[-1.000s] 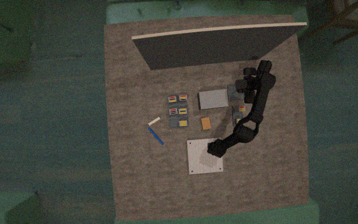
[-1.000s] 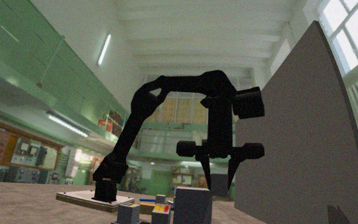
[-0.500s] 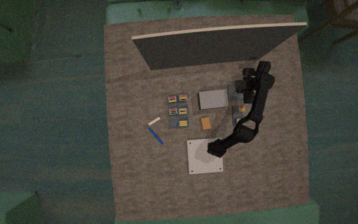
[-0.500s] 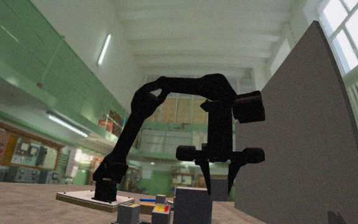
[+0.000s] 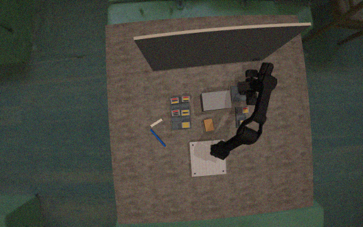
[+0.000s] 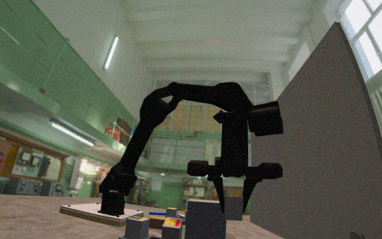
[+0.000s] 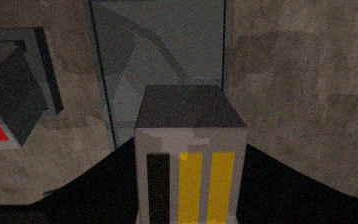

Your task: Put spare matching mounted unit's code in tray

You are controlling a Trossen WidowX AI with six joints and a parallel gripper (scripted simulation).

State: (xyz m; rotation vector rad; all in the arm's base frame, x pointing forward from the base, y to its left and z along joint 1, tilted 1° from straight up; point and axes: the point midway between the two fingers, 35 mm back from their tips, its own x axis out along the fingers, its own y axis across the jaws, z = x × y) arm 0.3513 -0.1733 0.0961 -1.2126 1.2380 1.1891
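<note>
My gripper tip is now 80 mm above the dark grey tray and 10 mm past it. Also, from my gripper tip: mounted unit: 190 mm to the left, 60 mm behind, 30 mm below; tall grey board: 200 mm to the left, 180 mm ahead, 140 mm above; dark hex key: 110 mm to the right, 90 mm behind, 80 mm below.
</note>
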